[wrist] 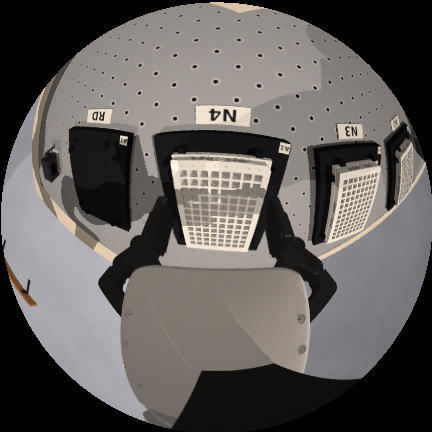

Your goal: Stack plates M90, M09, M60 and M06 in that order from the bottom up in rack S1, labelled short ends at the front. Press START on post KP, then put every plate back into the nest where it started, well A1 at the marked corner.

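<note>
A white well plate (218,210) sits in the black nest labelled N4 (162,150) in the middle of the wrist view. Its own label is not readable. My gripper (217,207) is open and empty, its black fingers wide apart, one on each side of this plate as seen from the wrist. A second white plate (354,202) sits in the nest labelled N3 (320,195) to the right. A third white plate (405,167) shows in part, in another nest (391,175) at the far right edge. Rack S1 and the START button cannot be made out.
A black nest labelled RD (100,175) stands left of N4 and holds no plate. A small black device (50,166) is near the left edge of the perforated grey deck (195,80). An orange bar (22,290) shows at the lower left, beyond the deck.
</note>
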